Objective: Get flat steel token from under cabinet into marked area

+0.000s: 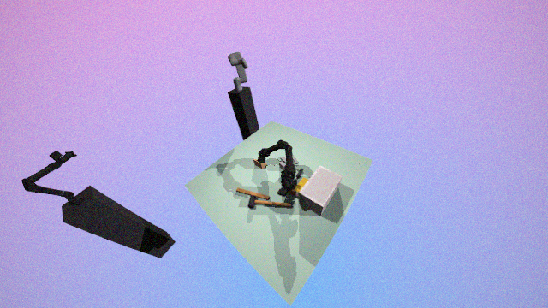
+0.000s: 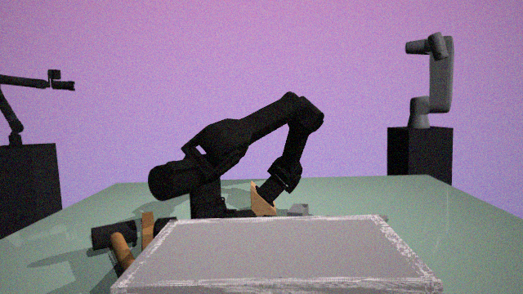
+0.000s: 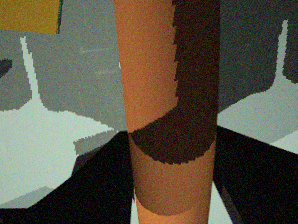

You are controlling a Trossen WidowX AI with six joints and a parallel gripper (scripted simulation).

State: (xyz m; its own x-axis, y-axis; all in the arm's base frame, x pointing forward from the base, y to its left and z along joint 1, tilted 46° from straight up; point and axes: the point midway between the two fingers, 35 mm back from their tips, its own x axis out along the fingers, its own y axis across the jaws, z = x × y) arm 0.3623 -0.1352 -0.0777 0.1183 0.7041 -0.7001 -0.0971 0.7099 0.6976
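Right now my gripper tip is 3 cm to the right of the small grey piece and 2 cm past it. From my gripper tip the other things lie so: grey tool: 39 cm to the left, 17 cm behind; then flat wooden stick: 24 cm behind, 16 cm to the right; then grey block: 20 cm to the left, 15 cm behind, 3 cm above.
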